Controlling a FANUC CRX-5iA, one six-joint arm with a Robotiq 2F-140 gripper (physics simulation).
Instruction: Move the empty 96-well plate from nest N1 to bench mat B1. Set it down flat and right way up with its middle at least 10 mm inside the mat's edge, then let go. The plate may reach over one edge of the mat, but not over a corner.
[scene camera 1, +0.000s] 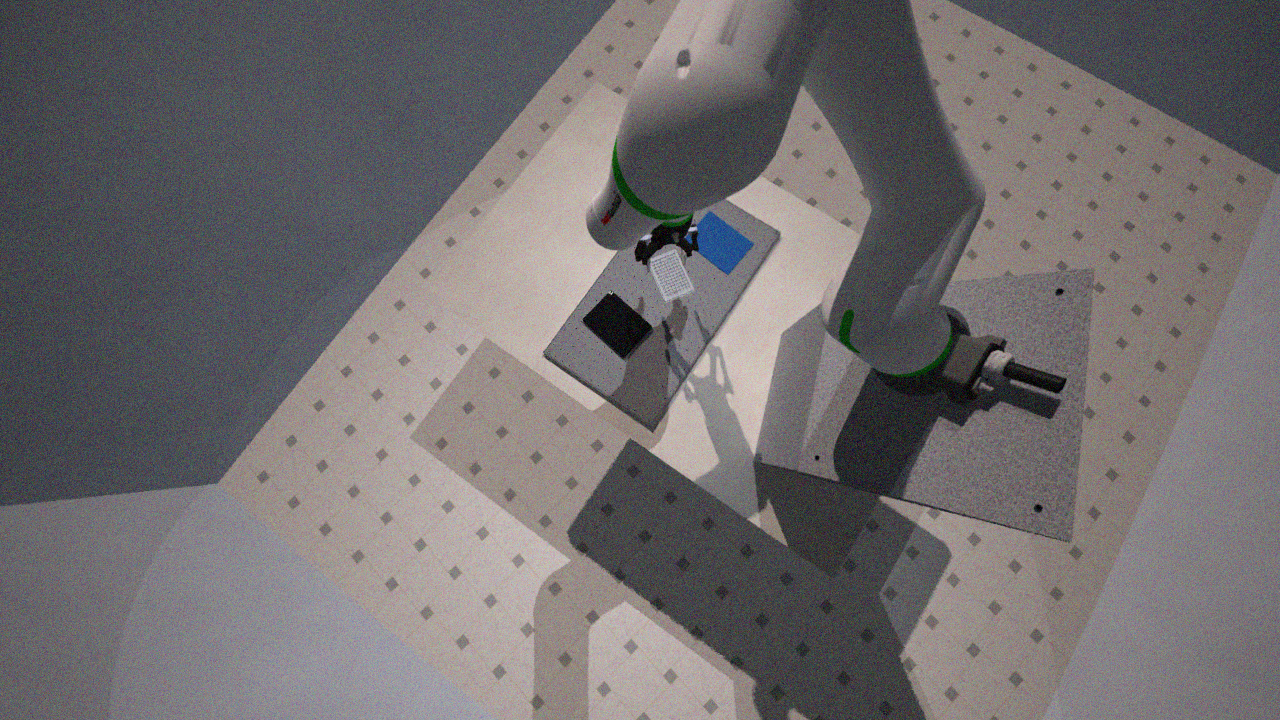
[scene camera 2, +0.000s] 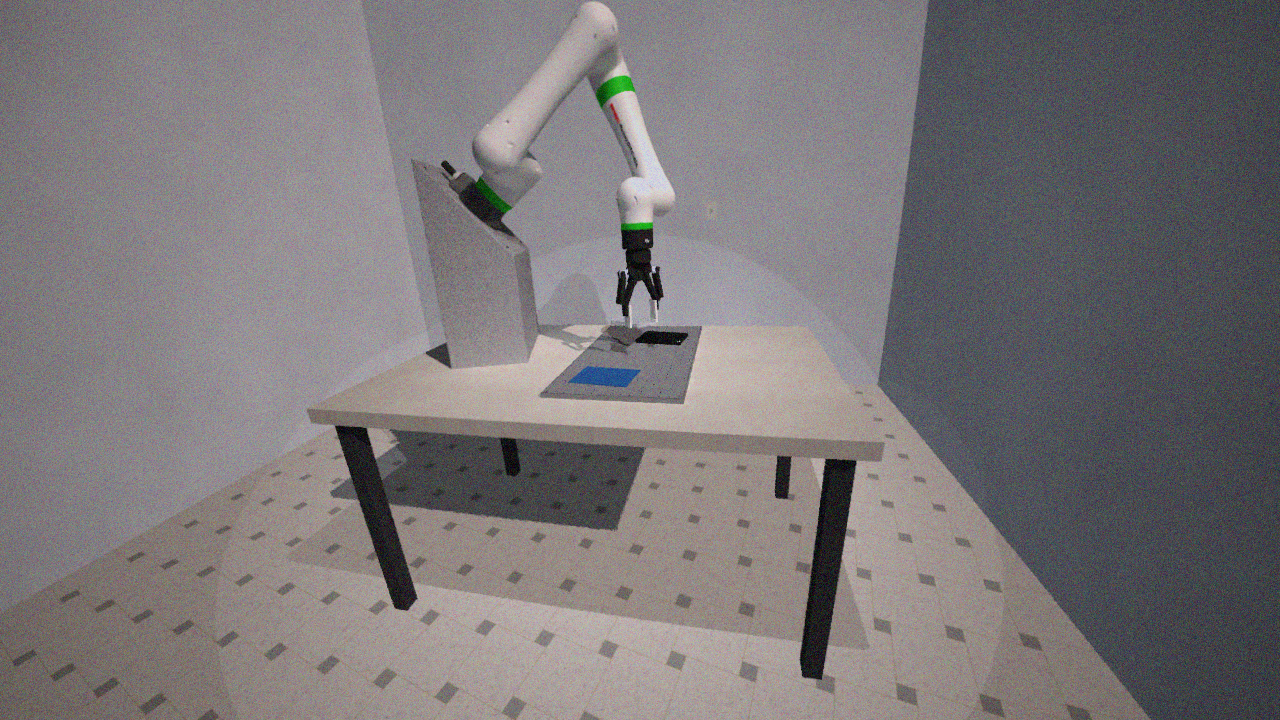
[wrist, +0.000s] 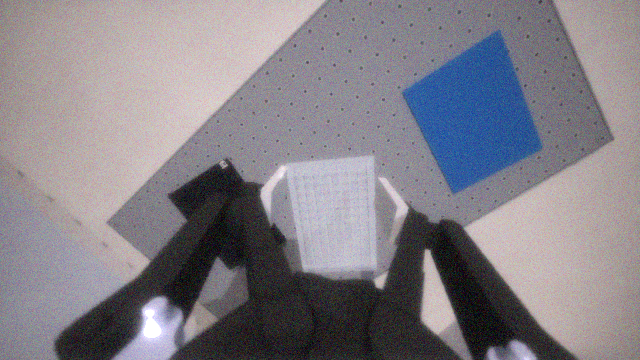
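Observation:
The pale 96-well plate is held level, wells up, between the pale fingertips of my gripper, which is shut on it. Gripper and plate hang above the grey perforated board, between the nest and the mat. The black nest N1 is empty; a finger hides part of it in the wrist view. Bench mat B1 is a blue rectangle flat on the board, to the upper right of the plate in the wrist view.
The grey board lies on the pale table, under nest and mat. The arm's grey slanted pedestal stands beside the board. Shadows of arm and gripper fall across the board near the nest.

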